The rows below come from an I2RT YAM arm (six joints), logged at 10 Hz.
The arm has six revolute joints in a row. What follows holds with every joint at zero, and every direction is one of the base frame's.
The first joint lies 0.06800 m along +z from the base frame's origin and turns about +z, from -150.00 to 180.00 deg.
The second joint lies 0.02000 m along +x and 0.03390 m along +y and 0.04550 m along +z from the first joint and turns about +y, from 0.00 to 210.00 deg.
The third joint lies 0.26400 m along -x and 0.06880 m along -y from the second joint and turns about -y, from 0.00 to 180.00 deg.
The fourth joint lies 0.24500 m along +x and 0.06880 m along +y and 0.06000 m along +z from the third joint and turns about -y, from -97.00 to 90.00 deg.
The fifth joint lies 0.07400 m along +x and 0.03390 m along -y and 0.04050 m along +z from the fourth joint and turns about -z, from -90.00 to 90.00 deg.
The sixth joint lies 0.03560 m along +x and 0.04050 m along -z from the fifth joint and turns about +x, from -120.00 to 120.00 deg.
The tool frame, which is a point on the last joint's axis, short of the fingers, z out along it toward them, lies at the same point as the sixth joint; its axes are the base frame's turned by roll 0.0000, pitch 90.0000 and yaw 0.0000 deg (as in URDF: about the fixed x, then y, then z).
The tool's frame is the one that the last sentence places.
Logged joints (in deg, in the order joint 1, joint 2, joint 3, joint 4, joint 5, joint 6), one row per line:
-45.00 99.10 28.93 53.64 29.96 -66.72
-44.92 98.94 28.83 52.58 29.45 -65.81
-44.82 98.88 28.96 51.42 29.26 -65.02
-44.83 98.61 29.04 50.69 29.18 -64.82
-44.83 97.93 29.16 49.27 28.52 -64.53
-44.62 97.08 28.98 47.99 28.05 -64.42
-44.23 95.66 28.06 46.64 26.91 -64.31
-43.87 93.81 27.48 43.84 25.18 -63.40
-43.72 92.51 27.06 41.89 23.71 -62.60
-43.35 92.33 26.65 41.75 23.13 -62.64
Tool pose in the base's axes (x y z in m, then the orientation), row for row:
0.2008 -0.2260 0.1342 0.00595 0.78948 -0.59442 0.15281
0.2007 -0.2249 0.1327 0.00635 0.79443 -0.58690 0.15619
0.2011 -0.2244 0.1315 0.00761 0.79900 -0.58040 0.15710
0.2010 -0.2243 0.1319 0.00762 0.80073 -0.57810 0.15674
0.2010 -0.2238 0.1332 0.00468 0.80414 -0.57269 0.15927
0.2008 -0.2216 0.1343 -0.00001 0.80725 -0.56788 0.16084
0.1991 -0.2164 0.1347 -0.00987 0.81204 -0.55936 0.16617
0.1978 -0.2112 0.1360 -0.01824 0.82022 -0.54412 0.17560
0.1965 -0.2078 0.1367 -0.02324 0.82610 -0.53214 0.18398
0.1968 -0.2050 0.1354 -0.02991 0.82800 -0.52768 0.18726
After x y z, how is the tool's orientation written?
As a quaternion, x y z w.
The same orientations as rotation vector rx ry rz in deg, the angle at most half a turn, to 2 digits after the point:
0.98 129.75 -97.69
1.04 130.32 -96.28
1.25 131.00 -95.16
1.25 131.31 -94.80
0.77 131.69 -93.78
0.00 132.08 -92.92
-1.61 132.47 -91.25
-2.96 133.12 -88.31
-3.75 133.46 -85.97
-4.82 133.53 -85.10

